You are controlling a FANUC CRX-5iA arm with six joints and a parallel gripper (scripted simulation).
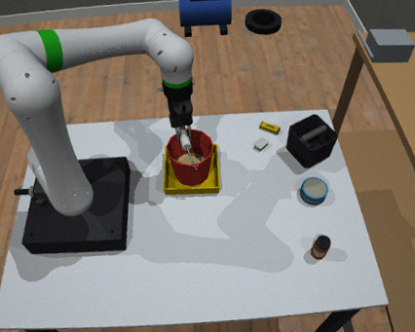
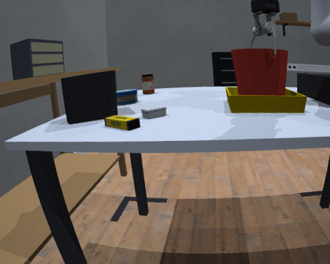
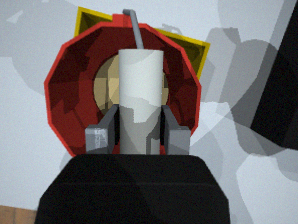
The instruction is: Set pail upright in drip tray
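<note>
My gripper is now 3 cm above the wire handle and 1 cm short of it. From my hand the other things lie so: red pail 9 cm below, 1 cm ahead; then small grey box 31 cm ahead, 21 cm below, 12 cm to the left; then yellow drip tray 21 cm below, 2 cm ahead.
</note>
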